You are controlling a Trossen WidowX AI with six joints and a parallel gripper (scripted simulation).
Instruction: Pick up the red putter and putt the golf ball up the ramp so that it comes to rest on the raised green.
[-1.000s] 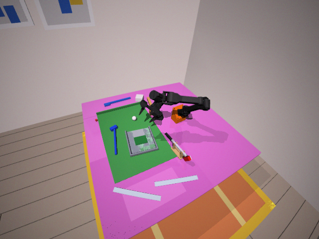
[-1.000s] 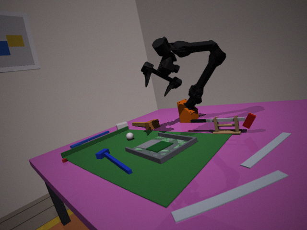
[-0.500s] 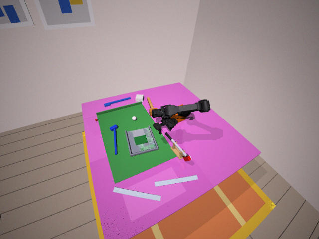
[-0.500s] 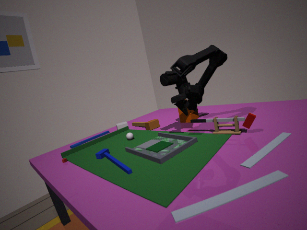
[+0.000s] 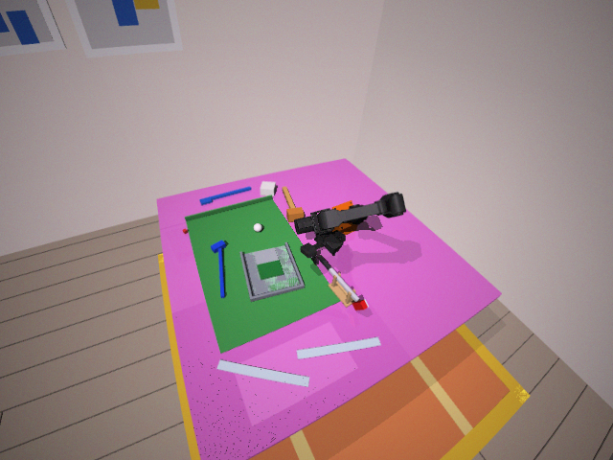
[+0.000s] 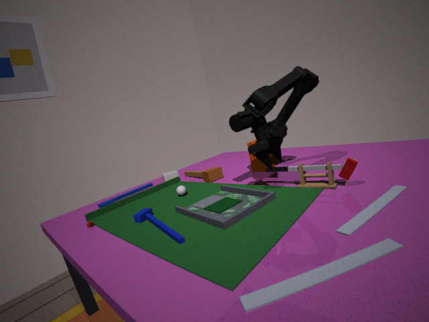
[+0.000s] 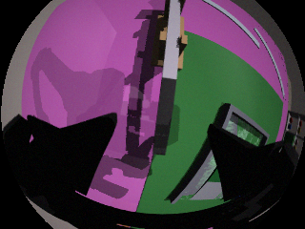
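Right now the red putter is 11 cm to the left of my gripper tip, 3 cm behind it and 2 cm below it. The rest, counted from my gripper tip: wooden stand 13 cm to the left, 4 cm below, 3 cm behind; then white golf ball 33 cm to the right, 21 cm ahead, 5 cm below; then blue putter 41 cm ahead, 15 cm to the right, 6 cm below.
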